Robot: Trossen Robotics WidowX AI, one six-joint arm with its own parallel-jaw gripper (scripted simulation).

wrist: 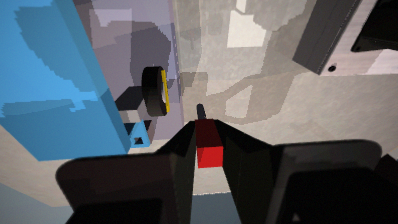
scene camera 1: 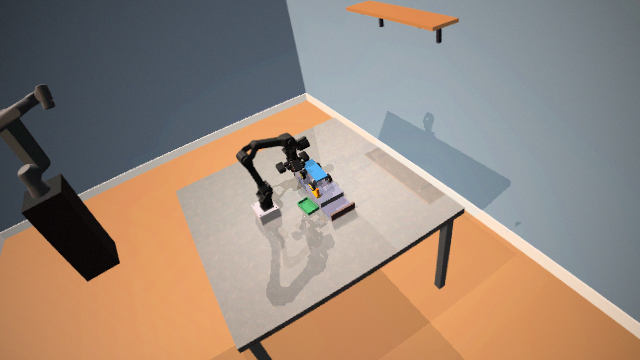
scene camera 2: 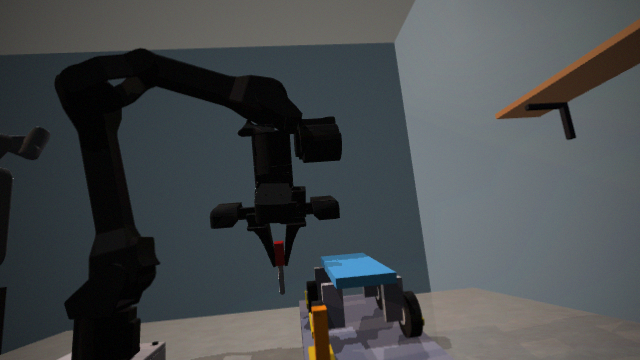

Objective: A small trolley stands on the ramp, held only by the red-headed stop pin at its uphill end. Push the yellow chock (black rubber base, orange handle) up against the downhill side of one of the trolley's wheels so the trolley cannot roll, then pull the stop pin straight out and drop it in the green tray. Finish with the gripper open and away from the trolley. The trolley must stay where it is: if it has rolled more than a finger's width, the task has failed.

Labels:
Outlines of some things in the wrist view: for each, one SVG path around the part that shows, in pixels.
My gripper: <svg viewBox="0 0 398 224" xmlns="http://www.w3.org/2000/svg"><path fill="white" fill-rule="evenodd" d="M195 121L189 121L177 134L155 152L79 157L61 164L56 170L56 182L74 211L66 224L190 224L196 159ZM214 119L223 144L222 167L241 224L398 224L398 186L374 172L382 155L382 147L379 143L367 139L346 139L271 145L218 119Z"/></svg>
A red-headed stop pin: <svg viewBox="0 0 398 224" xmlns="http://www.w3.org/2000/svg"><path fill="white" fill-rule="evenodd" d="M198 104L196 106L198 119L195 120L198 168L222 167L223 144L214 120L207 119L204 106Z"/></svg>

